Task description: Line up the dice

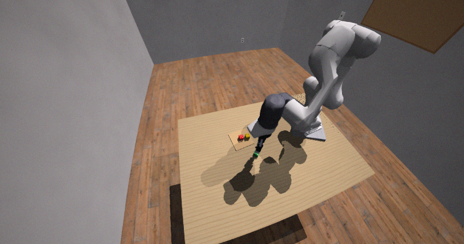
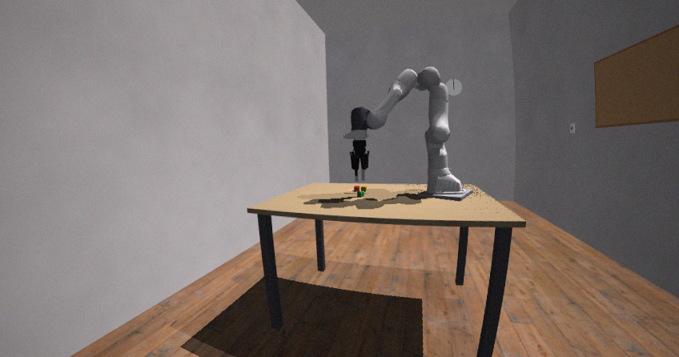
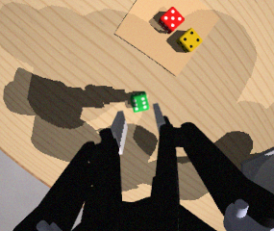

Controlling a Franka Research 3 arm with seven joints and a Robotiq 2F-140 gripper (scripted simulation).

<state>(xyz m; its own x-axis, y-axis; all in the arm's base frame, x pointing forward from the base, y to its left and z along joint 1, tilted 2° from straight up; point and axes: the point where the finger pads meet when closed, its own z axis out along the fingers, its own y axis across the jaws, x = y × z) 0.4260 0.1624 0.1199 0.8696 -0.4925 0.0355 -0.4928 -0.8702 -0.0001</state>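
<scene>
My gripper is now 11 cm above the green die. From my hand the other things lie so: yellow die (3 cm ahead, 14 cm to the right, 10 cm below); red die (7 cm ahead, 14 cm to the right, 10 cm below); tan mat (7 cm ahead, 14 cm to the right, 12 cm below).
</scene>
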